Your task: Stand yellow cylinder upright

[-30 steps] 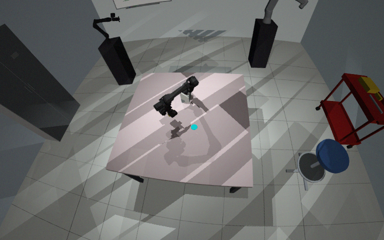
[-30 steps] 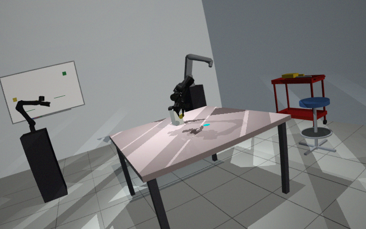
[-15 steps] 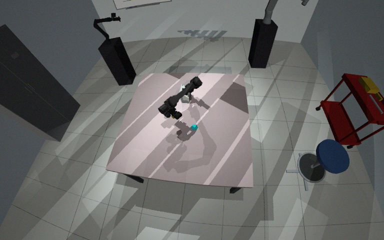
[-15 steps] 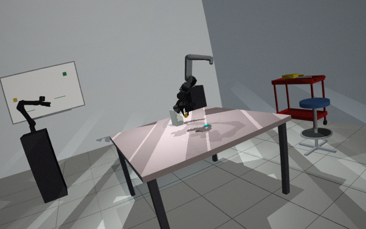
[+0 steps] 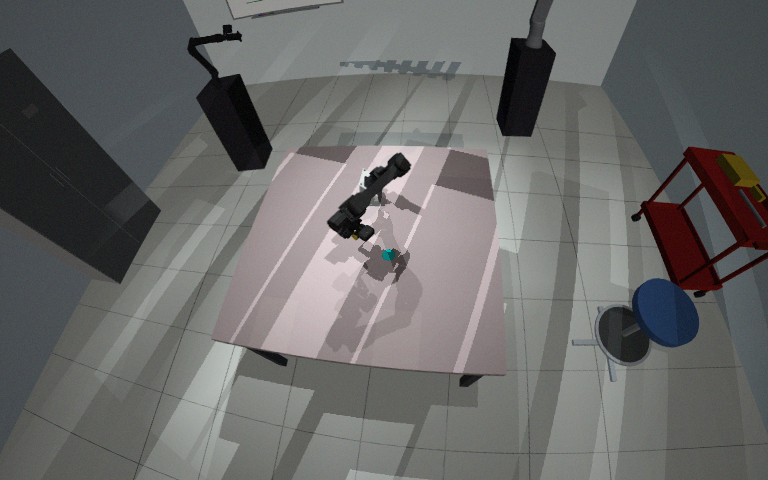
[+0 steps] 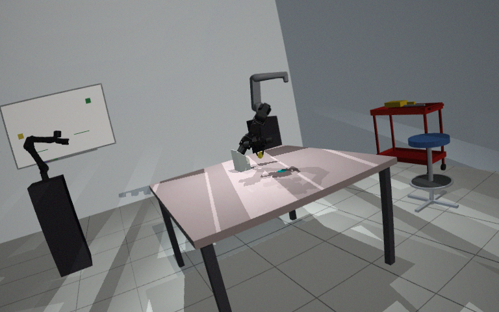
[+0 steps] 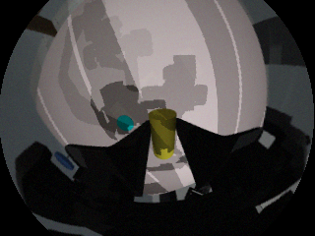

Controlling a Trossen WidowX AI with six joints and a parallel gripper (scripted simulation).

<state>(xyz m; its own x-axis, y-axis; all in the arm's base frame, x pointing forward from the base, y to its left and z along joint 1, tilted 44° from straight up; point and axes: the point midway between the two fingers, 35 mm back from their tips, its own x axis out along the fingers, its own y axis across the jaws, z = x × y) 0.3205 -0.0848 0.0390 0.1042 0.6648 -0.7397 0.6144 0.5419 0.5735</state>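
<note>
The cyan circle is 14 cm below my gripper tip, 13 cm to the left of it and 2 cm ahead of it. From my gripper tip the other things lie so: yellow tall cylinder: 2 cm behind, 1 cm to the left.
</note>
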